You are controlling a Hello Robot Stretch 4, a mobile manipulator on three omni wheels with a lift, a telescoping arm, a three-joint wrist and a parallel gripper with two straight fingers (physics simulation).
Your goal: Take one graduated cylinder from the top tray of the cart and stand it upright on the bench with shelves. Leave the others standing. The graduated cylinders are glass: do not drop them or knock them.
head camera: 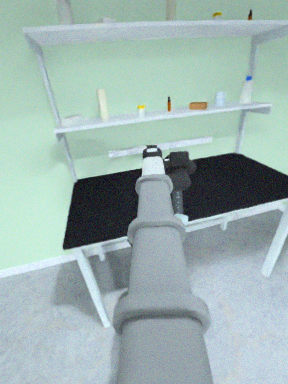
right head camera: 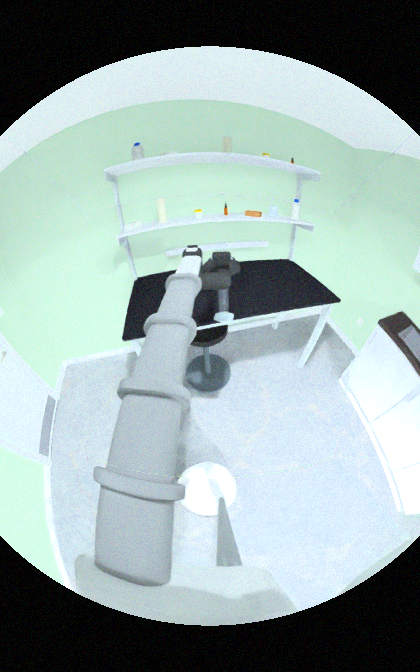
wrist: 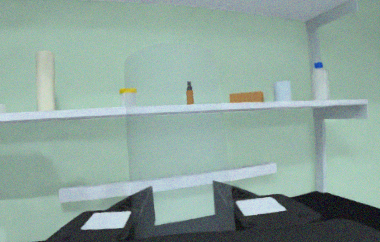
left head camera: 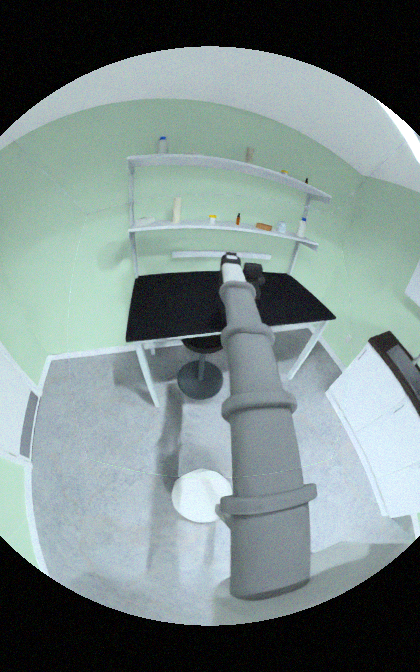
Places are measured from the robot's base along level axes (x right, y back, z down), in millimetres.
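Pixels of known places: gripper, fingertip midpoint: [wrist: 183,200] [left head camera: 242,266]; robot's base at its link origin: [left head camera: 200,494].
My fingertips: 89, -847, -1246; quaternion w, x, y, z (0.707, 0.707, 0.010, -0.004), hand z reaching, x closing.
Ahead of a thing's pixels: the offset from my fingertips to its top centre, as dx, dy, dz. Level surfaces: height alone.
My gripper [head camera: 179,162] [left head camera: 253,274] [right head camera: 221,265] [wrist: 183,200] is shut on a clear graduated cylinder @[+2, +86, -88] [head camera: 178,201] [right head camera: 223,299] [wrist: 175,145]. The cylinder looks upright. Its marked lower part and pale foot show below the gripper in the head and right head views, and its wide see-through body rises between the fingers in the wrist view. In the head view its foot overlaps the front edge of the black-topped bench @[dz +360] [head camera: 100,210] [left head camera: 165,305] [right head camera: 280,285] [wrist: 327,202]. I see no contact with the bench. The cart and the other cylinders do not show.
The lower shelf [head camera: 165,116] [left head camera: 190,227] [right head camera: 175,224] [wrist: 165,109] holds bottles, jars and a brown block @[+252, -671, -137] [wrist: 246,97] behind the gripper. A second shelf [head camera: 150,32] is above. A dark stool [left head camera: 200,381] [right head camera: 207,374] stands by the bench front. A white cabinet [left head camera: 370,415] [right head camera: 382,370] stands right.
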